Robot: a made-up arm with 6 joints.
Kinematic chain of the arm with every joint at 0, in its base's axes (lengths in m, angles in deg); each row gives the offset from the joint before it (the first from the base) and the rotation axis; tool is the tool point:
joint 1: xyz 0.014 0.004 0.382 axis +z
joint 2: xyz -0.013 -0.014 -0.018 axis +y
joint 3: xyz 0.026 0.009 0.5 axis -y
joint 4: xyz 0 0.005 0.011 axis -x
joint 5: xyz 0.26 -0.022 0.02 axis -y
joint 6: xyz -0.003 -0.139 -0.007 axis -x
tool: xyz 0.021 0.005 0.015
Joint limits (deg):
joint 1: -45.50..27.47
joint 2: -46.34..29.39
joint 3: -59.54..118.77
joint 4: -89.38..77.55
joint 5: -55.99..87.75
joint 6: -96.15..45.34
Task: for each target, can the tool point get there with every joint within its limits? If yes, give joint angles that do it. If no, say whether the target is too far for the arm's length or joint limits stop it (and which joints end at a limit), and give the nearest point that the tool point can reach.
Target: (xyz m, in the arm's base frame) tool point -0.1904 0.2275 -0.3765
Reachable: no: joint limits stop it (at a limit: joint 1, joint 2, joint 3, joint 4, joint 6) | nearest point -0.0826 0.0891 0.5046 | short by 0.898 m
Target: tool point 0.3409 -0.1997 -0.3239
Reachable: no: joint limits stop it (at a limit: joint 2, joint 4, joint 6) | nearest point 0.2629 -0.1511 0.4653 | short by 0.795 m
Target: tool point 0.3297 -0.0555 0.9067
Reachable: yes | joints 2.91 -2.39 -26.66 54.46 27.38 -69.11
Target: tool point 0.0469 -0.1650 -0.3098
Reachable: no: joint limits stop it (at a limit: joint 1, joint 2, joint 6) | nearest point 0.1491 -0.1750 0.4653 | short by 0.782 m
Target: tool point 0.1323 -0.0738 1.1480
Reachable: yes | joints 17.24 -3.36 89.31 -54.66 -38.28 -51.14
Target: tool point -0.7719 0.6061 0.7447
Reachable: no: too far | nearest point -0.5359 0.4253 0.7369 | short by 0.297 m
